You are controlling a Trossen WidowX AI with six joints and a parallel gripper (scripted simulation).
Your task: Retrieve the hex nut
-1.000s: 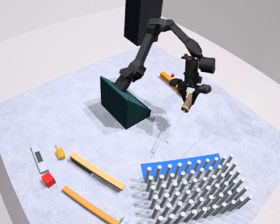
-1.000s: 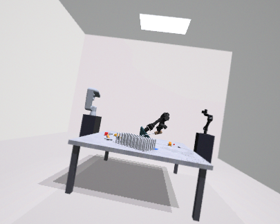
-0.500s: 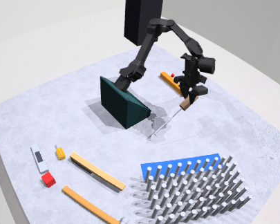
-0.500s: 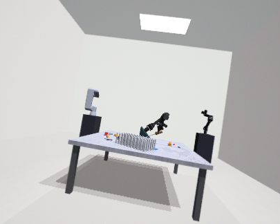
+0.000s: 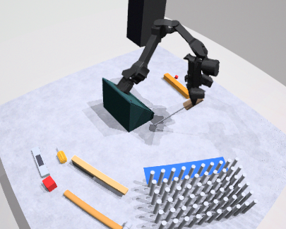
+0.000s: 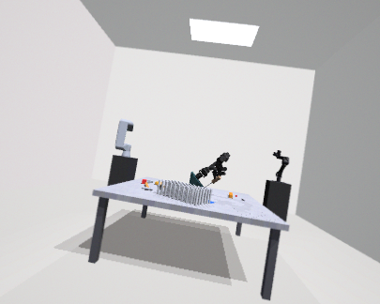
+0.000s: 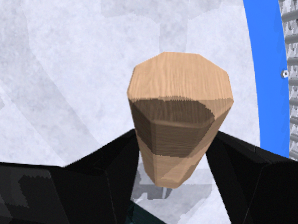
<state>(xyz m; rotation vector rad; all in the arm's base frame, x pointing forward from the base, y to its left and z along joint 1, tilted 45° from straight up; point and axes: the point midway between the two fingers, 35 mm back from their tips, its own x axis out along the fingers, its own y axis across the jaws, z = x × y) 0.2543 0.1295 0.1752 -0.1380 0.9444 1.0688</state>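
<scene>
Right now my gripper tip is 3 cm past the wooden-handled screwdriver, 7 cm to the left of it and 7 cm above it. The rest, counted from my gripper tip: thin metal piece: 17 cm behind, 28 cm to the left, 16 cm below; orange bar: 26 cm behind, 16 cm to the left, 14 cm below; blue strip: 20 cm ahead, 16 cm to the right, 16 cm below.
</scene>
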